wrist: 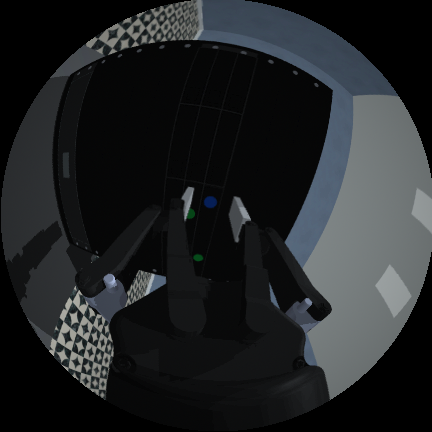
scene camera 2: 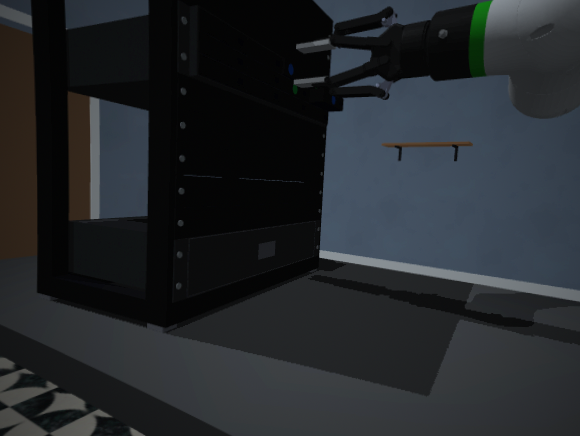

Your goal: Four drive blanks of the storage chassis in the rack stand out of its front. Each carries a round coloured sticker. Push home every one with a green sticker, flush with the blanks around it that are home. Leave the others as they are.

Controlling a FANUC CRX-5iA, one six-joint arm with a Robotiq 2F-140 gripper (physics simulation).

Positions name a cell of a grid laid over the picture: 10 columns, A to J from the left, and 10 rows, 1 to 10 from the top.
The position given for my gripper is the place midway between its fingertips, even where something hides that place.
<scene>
my gripper: wrist E5; scene camera 2 F2
rack unit: wrist D3; scene camera 2 D3
</scene>
